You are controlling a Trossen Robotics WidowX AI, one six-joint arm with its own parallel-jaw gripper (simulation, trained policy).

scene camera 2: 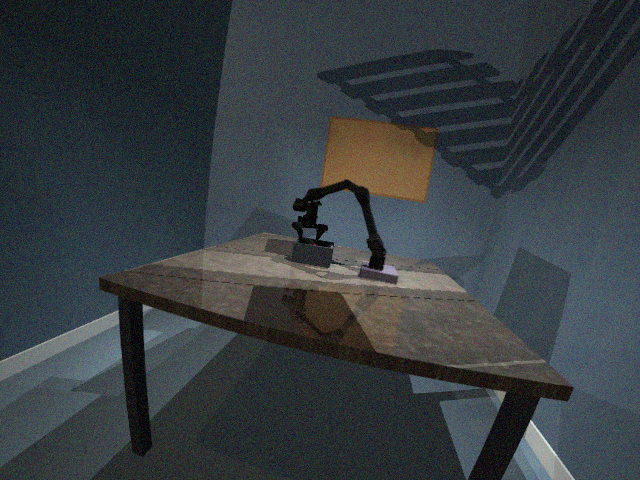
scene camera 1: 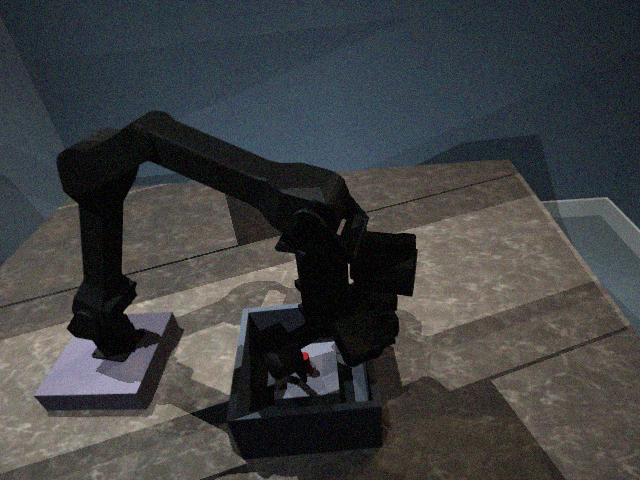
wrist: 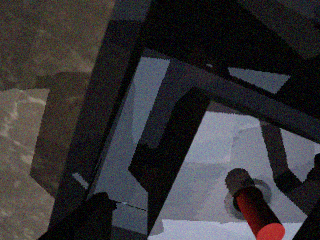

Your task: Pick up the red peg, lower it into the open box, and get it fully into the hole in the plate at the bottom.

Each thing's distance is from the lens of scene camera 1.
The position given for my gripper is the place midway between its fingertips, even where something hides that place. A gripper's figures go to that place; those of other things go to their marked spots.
my gripper (scene camera 1: 331, 363): 60 cm
dark blue box (scene camera 1: 260, 430): 58 cm
plate (scene camera 1: 322, 387): 61 cm
